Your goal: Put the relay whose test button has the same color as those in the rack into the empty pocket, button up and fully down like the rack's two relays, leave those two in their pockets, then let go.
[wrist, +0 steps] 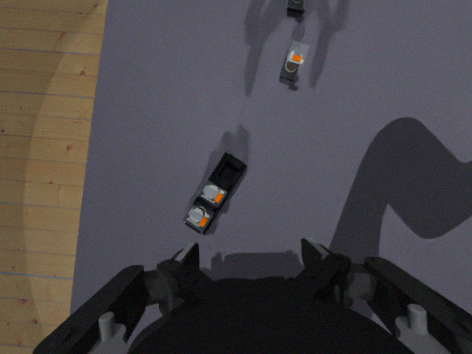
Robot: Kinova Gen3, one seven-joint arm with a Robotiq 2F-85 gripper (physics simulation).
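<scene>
The black rack lies at an angle left of centre in the wrist view. Two relays with orange buttons, one relay in the middle pocket and one relay in the lower-left end pocket, sit in it. The pocket at the upper-right end is empty. A loose relay with an orange button and a clear case stands on the mat, up and to the right of the rack. My gripper is open and empty, at the lower middle of the view, nearer to the rack than to the loose relay.
Another dark relay is cut off at the top edge; its button does not show. The grey mat ends at the left, where the wooden floor or table shows. Shadows of the arm and gripper fall on the mat.
</scene>
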